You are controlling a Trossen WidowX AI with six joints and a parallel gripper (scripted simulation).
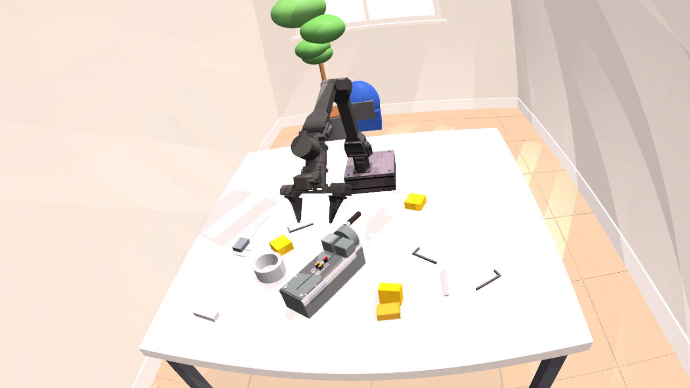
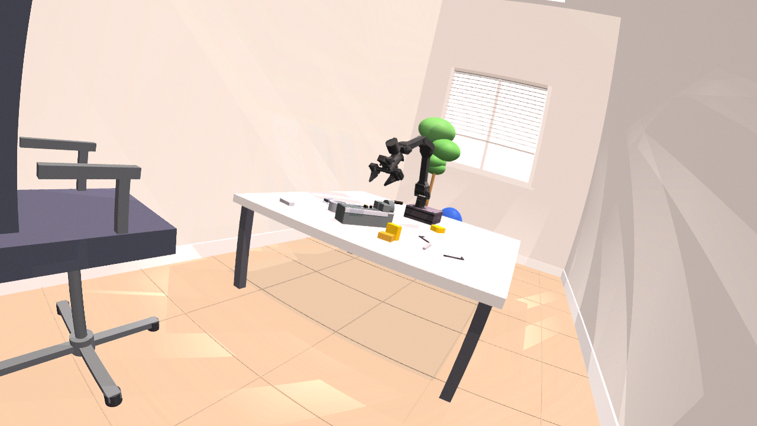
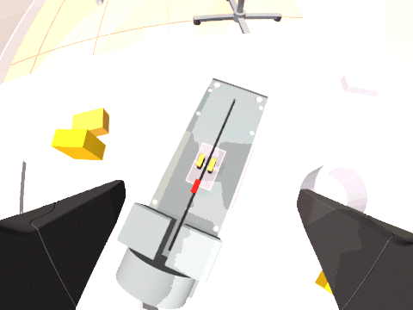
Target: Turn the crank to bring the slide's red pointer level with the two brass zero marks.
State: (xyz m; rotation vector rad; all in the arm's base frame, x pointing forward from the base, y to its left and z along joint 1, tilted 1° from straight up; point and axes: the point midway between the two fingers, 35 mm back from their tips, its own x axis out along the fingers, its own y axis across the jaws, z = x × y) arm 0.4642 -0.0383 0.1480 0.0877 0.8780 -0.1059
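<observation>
Now: gripper tip 120 mm past the brown crank handle, 80 mm to the right of it and 70 mm above it. Also, from my gripper tip: red pointer (20 mm ahead, 10 mm to the left, 110 mm below).
</observation>
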